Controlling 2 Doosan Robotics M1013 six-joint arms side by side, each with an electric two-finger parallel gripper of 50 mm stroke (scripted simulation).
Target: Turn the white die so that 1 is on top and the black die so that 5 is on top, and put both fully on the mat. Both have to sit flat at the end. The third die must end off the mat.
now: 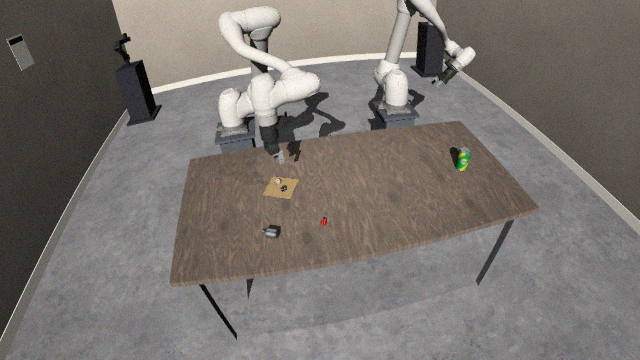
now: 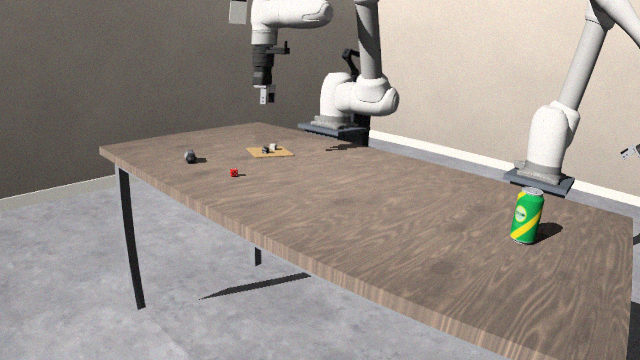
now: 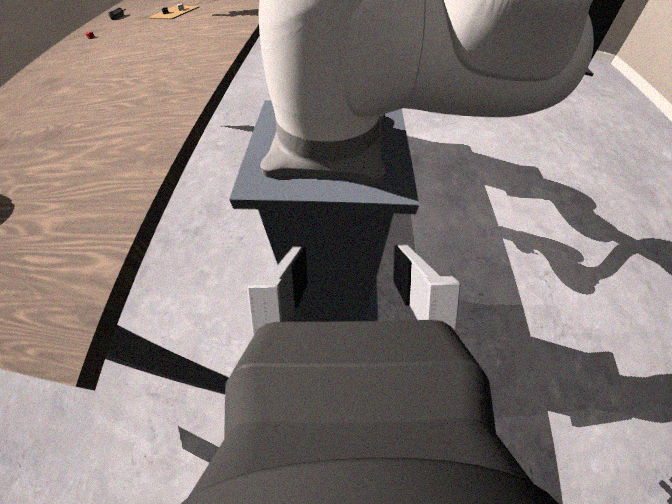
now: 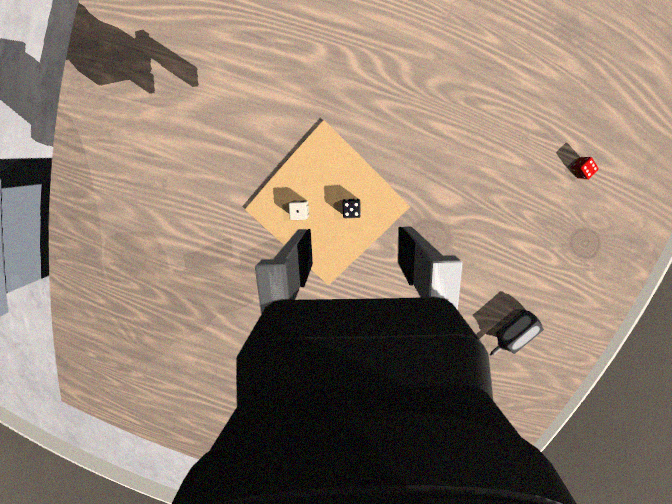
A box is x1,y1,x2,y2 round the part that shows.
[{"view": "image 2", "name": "my right gripper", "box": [252,53,275,104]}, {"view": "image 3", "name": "my left gripper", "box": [181,245,558,503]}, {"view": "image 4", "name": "my right gripper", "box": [172,226,575,503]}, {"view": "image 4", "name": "tan mat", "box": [245,120,409,284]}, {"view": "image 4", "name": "small dark grey object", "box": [490,310,543,355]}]
